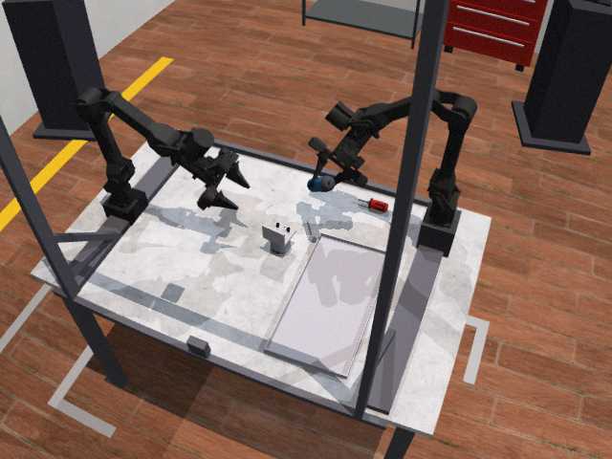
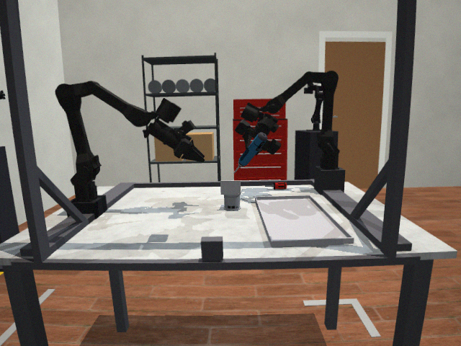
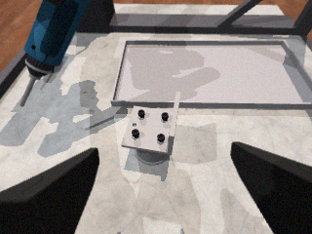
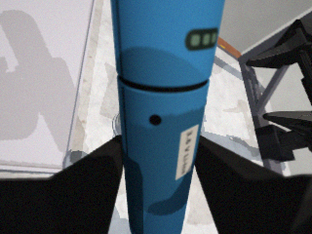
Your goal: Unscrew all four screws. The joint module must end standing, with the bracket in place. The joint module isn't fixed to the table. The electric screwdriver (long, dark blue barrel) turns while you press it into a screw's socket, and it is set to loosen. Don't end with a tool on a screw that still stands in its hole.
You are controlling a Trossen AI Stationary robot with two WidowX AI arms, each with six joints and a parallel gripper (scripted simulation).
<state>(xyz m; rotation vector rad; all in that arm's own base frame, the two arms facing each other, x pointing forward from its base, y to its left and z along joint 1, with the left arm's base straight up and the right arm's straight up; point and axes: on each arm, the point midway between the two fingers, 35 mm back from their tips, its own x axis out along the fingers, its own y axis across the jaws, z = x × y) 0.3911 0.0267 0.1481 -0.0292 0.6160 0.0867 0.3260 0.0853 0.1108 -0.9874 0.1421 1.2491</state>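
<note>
The red screwdriver is 110 mm ahead of my right hand, 140 mm to the right of it and 200 mm below it. Round my right hand: joint module: 90 mm behind, 120 mm to the left, 180 mm below; then screwdriver bit: 70 mm ahead, 50 mm to the left, 110 mm below; then grey bracket: 90 mm behind, 120 mm to the left, 140 mm below.
</note>
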